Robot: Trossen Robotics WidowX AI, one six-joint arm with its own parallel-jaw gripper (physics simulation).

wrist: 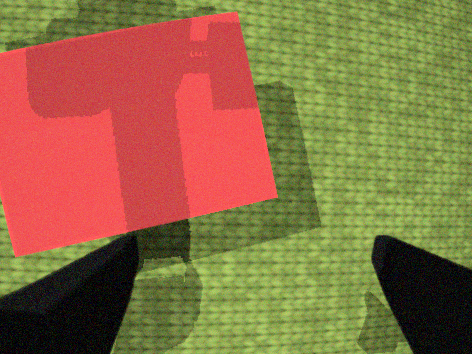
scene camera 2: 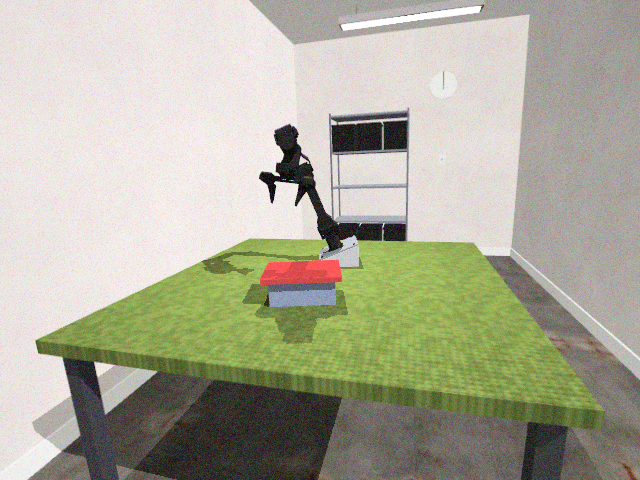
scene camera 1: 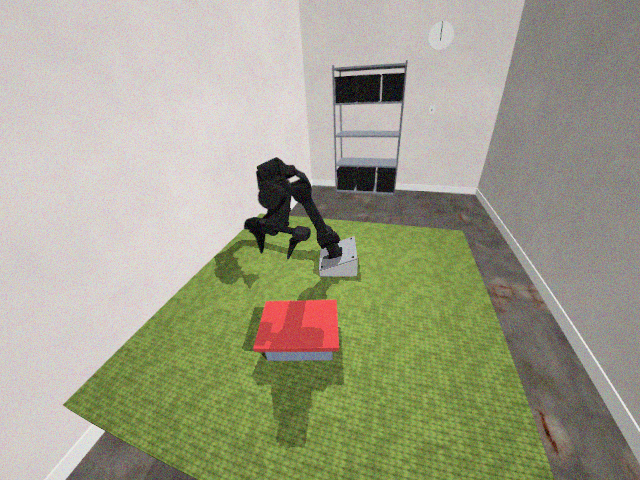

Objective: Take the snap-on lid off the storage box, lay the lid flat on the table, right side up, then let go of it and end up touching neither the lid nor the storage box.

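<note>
The red lid lies flat on top of the storage box and overhangs its sides. The blue-grey storage box stands upright on the green table; the lid hides the box in the wrist view. My gripper is open and empty, fingers pointing down. It hangs high above the table, behind the box as the scene cameras see it, and touches neither lid nor box. In the wrist view the lid is ahead of the fingertips, towards the left.
The arm's light grey base stands on the table behind the box and a little to its right. A wall rises beyond the table's left edge. A metal shelf unit with black boxes stands at the far wall, beyond the table.
</note>
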